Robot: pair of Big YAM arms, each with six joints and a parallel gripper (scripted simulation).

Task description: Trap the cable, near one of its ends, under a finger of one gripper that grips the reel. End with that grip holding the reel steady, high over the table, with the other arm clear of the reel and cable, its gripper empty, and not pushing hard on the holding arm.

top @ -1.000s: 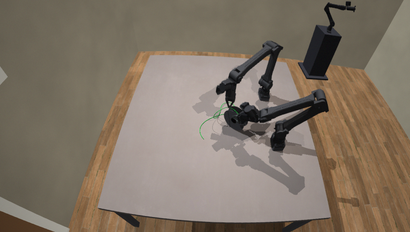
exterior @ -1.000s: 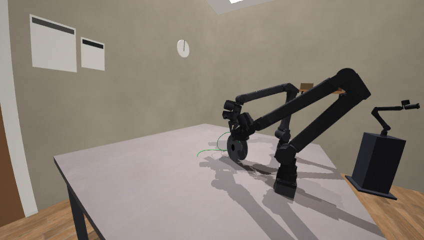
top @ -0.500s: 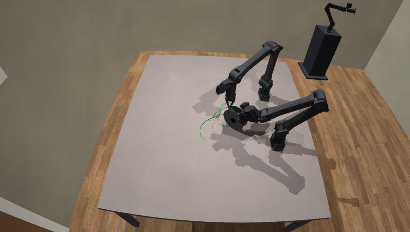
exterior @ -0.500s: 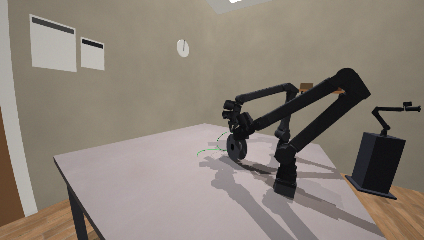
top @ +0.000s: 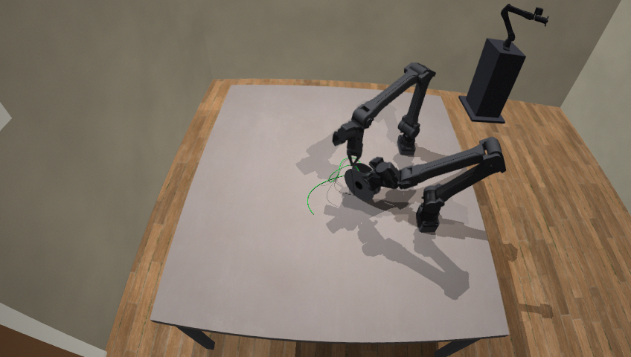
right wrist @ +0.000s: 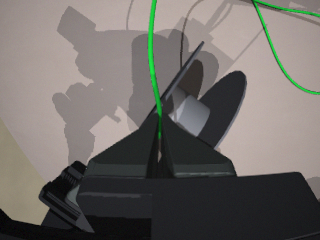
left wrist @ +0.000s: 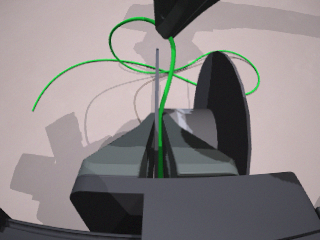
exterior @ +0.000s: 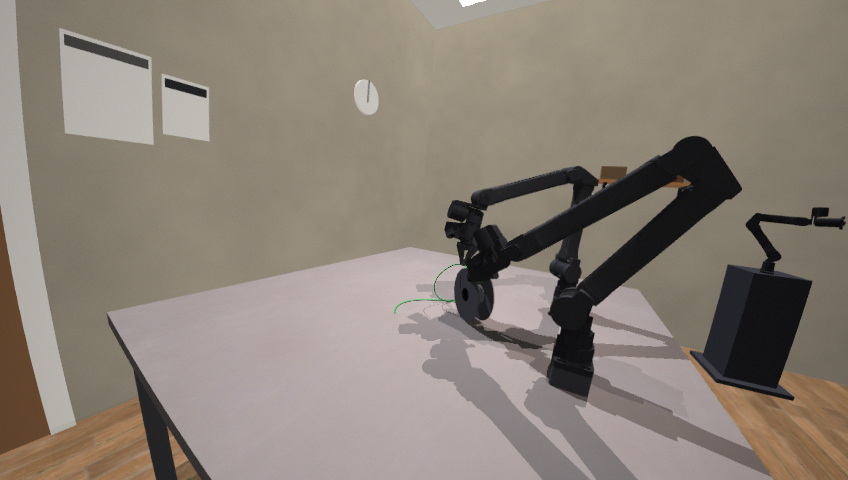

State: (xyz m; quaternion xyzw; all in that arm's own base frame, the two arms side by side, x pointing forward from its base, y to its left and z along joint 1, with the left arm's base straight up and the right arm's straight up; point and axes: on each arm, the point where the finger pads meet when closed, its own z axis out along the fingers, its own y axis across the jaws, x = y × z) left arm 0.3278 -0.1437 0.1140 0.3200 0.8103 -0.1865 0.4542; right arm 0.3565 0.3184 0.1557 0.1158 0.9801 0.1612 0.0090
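Note:
Right now my left hand is 10 mm past the dark reel, 30 mm to the left of it and 70 mm above it.
My right hand is 50 mm past the dark reel, 30 mm to the right of it and 100 mm above it.

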